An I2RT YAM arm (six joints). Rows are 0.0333 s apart.
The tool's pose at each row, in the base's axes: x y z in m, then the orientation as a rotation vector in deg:
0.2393, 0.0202, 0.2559, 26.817, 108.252, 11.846
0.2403, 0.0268, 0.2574, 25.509, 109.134, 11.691
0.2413, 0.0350, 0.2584, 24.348, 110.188, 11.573
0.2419, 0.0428, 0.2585, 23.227, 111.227, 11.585
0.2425, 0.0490, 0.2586, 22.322, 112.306, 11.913
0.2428, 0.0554, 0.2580, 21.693, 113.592, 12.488
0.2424, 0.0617, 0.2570, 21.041, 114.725, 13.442
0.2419, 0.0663, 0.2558, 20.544, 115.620, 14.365
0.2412, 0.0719, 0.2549, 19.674, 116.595, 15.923
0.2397, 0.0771, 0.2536, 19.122, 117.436, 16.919
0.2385, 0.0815, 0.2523, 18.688, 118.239, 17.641
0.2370, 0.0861, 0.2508, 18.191, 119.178, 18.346
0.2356, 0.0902, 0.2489, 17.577, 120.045, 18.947
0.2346, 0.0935, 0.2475, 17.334, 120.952, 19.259
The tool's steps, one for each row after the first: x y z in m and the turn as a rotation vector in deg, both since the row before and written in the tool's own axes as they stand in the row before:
0.0012, 0.0067, -0.0001, -0.380, 0.759, -1.078
0.0021, 0.0081, 0.0000, -0.295, 0.948, -0.972
0.0027, 0.0073, 0.0001, -0.362, 0.969, -0.876
0.0020, 0.0059, 0.0002, -0.461, 1.084, -0.577
0.0027, 0.0058, 0.0003, -0.457, 1.345, -0.283
0.0033, 0.0055, 0.0000, -0.747, 1.272, -0.115
0.0029, 0.0038, 0.0001, -0.692, 1.042, -0.002
0.0030, 0.0048, -0.0001, -1.269, 1.246, 0.007
0.0036, 0.0042, -0.0005, -0.761, 1.015, 0.000
0.0032, 0.0035, -0.0001, -0.525, 0.928, -0.030
0.0036, 0.0036, -0.0002, -0.509, 1.060, -0.084
0.0036, 0.0030, 0.0001, -0.495, 0.975, -0.207
0.0028, 0.0025, 0.0002, -0.135, 0.950, -0.057

